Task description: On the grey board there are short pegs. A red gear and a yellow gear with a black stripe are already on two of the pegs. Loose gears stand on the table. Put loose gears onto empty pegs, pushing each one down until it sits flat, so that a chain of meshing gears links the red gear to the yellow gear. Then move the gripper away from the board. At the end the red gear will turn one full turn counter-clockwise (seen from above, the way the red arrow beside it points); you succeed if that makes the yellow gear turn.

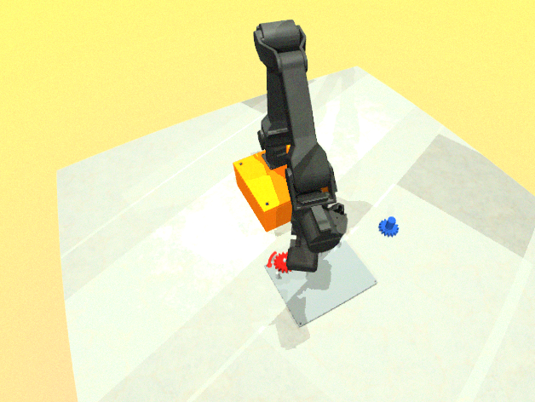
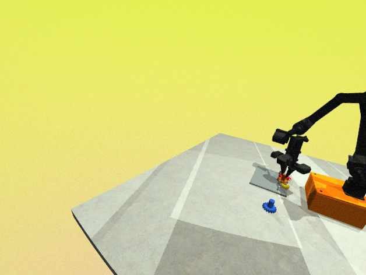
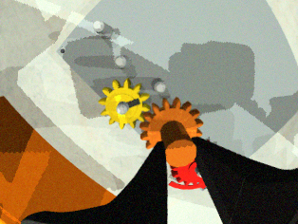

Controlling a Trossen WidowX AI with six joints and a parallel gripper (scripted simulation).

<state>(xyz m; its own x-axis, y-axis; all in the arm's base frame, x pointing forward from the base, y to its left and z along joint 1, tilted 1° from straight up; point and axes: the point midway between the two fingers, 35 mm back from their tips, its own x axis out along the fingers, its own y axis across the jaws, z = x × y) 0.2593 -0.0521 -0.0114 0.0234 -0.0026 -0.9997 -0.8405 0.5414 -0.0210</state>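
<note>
Now: gripper tip 10 mm above the orange gear. The rest, counted from my gripper tip: red arrow (30 mm behind, 70 mm to the right, 30 mm below); red gear (50 mm to the right, 20 mm below); yellow gear (20 mm behind, 40 mm to the left, 20 mm below).
</note>
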